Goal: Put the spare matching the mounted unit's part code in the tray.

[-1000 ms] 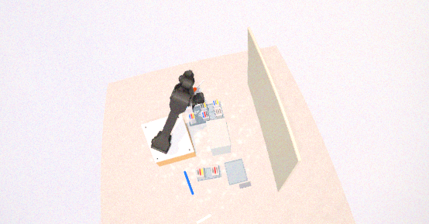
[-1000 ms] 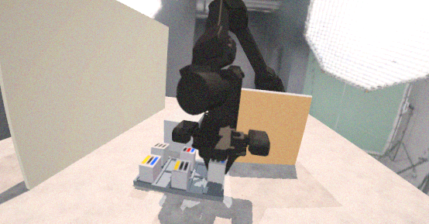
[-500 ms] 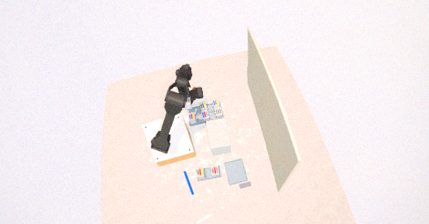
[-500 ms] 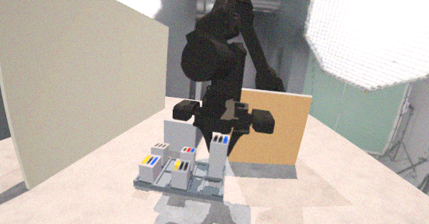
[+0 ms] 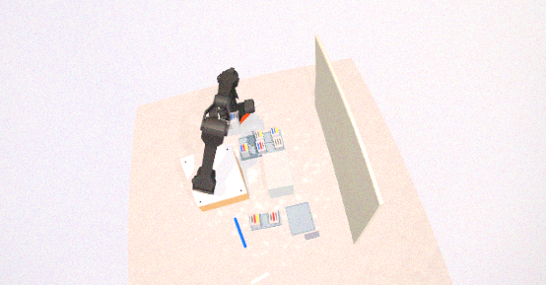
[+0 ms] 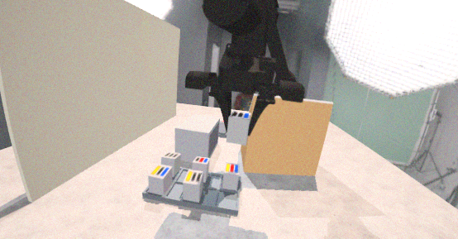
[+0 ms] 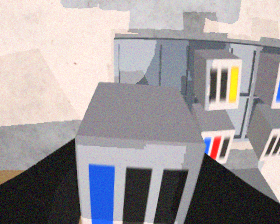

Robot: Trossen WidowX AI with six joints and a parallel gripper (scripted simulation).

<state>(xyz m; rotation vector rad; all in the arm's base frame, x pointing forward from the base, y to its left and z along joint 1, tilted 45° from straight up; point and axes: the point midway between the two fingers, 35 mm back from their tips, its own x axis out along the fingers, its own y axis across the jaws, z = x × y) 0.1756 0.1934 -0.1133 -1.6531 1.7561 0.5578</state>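
The grey tray is 440 mm to the right of my gripper tip, 160 mm below it and 130 mm ahead of it. From my gripper tip the other things lie so: grey mounted unit 230 mm to the right, 110 mm below, 110 mm ahead; then blue pen 420 mm to the right, 160 mm below, 110 mm behind; then tall beige panel 350 mm ahead, 270 mm to the right, 60 mm above.
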